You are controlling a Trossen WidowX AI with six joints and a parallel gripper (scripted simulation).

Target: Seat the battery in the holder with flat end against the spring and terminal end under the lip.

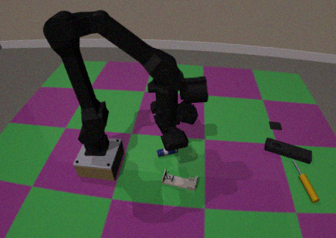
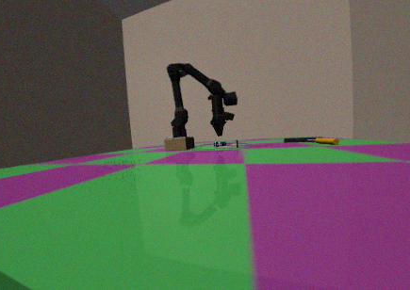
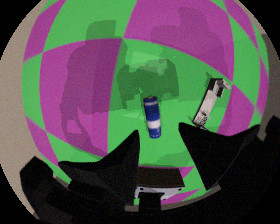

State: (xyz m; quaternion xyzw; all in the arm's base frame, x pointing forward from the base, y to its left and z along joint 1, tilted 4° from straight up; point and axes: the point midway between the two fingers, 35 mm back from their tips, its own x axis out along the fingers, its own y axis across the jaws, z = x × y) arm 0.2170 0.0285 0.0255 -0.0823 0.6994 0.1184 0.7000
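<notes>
The battery lies 4 cm below my gripper tip. Round my gripper tip: black remote control 41 cm ahead, 4 cm below; yellow-handled screwdriver 42 cm ahead, 11 cm to the right, 4 cm below; black battery door 41 cm ahead, 13 cm to the left, 5 cm below.
</notes>
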